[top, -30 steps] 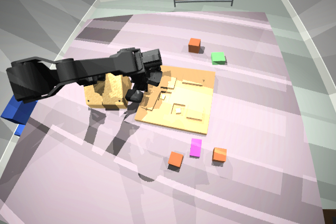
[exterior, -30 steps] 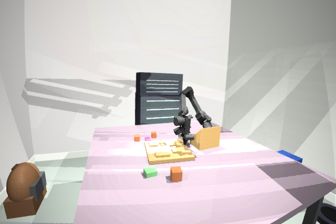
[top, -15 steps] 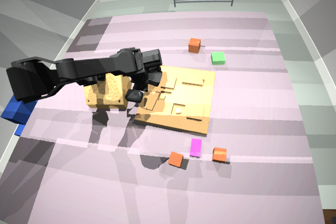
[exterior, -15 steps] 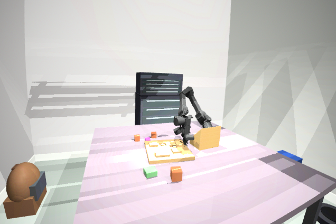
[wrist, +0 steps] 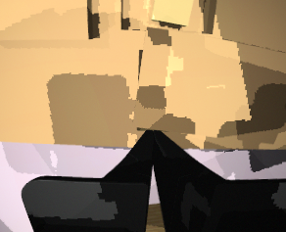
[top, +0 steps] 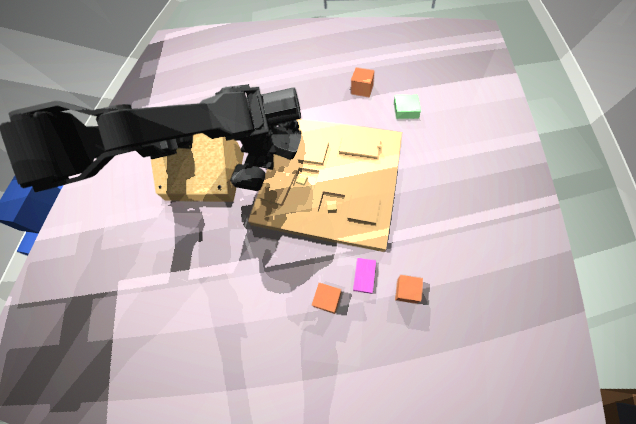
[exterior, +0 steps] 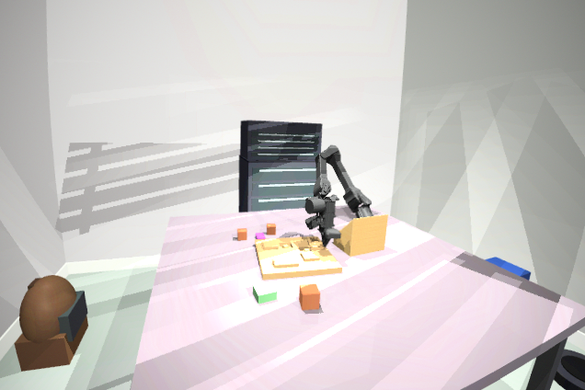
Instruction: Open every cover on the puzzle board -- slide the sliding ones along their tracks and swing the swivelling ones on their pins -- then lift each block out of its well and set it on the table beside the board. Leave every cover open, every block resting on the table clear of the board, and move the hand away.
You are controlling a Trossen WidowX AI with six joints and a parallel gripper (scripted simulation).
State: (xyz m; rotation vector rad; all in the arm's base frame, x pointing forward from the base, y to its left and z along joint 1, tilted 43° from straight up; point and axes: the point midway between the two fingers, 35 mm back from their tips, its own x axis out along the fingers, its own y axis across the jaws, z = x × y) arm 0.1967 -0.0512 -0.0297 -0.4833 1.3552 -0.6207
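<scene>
The wooden puzzle board is 120 mm ahead of my gripper tip and 10 mm below it. Also, from my gripper tip: orange block (300 mm to the left, 200 mm ahead, 10 mm below); green block (310 mm ahead, 220 mm to the left, 20 mm below).
</scene>
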